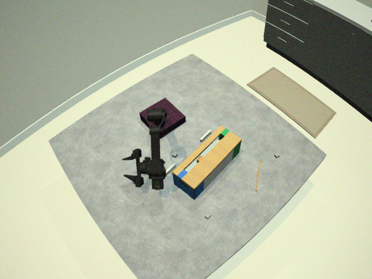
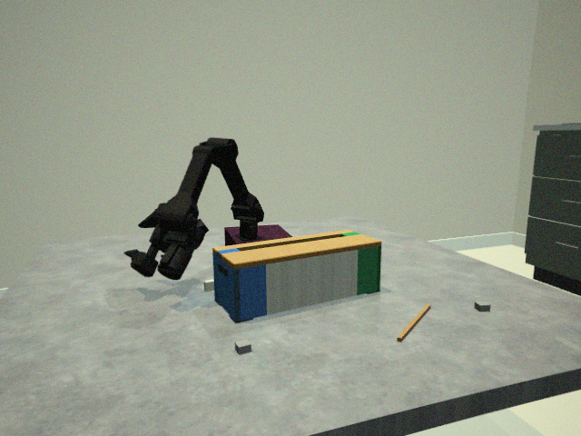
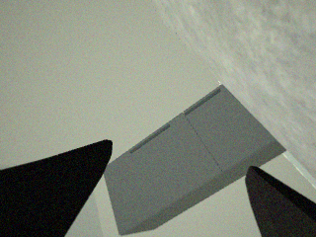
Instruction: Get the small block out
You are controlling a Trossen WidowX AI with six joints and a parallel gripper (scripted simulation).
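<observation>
Now: the tan block 260 mm ahead of my gripper tip, 310 mm to the left of it and 40 mm below it. Also, from my gripper tip: orange stick 530 mm ahead, 470 mm to the left, 120 mm below; box 250 mm ahead, 330 mm to the left, 60 mm below.
</observation>
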